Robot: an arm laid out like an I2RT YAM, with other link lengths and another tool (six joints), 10 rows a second.
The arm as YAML. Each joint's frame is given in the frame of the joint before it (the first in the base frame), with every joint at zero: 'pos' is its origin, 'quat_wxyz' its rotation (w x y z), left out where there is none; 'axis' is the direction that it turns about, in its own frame. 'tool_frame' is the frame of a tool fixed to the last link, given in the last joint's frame.
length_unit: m
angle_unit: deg
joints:
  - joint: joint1
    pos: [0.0, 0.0, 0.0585]
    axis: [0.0, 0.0, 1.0]
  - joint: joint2
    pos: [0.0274, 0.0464, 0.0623]
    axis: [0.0, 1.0, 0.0]
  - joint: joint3
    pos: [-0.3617, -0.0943, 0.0]
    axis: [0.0, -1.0, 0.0]
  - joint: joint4
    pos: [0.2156, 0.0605, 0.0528]
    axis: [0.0, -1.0, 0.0]
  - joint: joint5
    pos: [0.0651, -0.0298, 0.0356]
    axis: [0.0, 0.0, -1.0]
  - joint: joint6
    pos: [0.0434, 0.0, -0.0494]
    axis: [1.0, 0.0, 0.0]
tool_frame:
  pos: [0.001, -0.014, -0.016]
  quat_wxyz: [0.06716, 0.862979, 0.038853, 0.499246]
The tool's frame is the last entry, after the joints.
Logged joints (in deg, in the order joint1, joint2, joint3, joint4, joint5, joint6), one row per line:
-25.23, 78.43, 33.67, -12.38, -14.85, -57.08
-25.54, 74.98, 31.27, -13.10, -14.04, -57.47
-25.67, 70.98, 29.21, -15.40, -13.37, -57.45
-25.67, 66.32, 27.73, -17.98, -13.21, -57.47
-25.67, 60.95, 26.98, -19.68, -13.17, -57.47
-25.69, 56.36, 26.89, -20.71, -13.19, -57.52
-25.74, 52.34, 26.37, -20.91, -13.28, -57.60
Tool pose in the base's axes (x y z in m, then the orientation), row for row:
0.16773, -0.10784, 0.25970, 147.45, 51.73, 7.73
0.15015, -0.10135, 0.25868, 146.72, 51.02, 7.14
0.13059, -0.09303, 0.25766, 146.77, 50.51, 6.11
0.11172, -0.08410, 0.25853, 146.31, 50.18, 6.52
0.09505, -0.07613, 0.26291, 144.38, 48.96, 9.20
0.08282, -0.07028, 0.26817, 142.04, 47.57, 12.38
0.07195, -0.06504, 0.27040, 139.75, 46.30, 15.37
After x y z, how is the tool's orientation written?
As a rotation vector, in degrees.
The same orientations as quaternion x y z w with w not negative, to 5 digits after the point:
0.92263, 0.32369, 0.04837, 0.20405
0.92205, 0.32063, 0.04487, 0.21216
0.92304, 0.31766, 0.03843, 0.21356
0.92234, 0.31633, 0.04110, 0.21803
0.91867, 0.31153, 0.05854, 0.23571
0.91346, 0.30592, 0.07962, 0.25625
0.90760, 0.30069, 0.09982, 0.27547

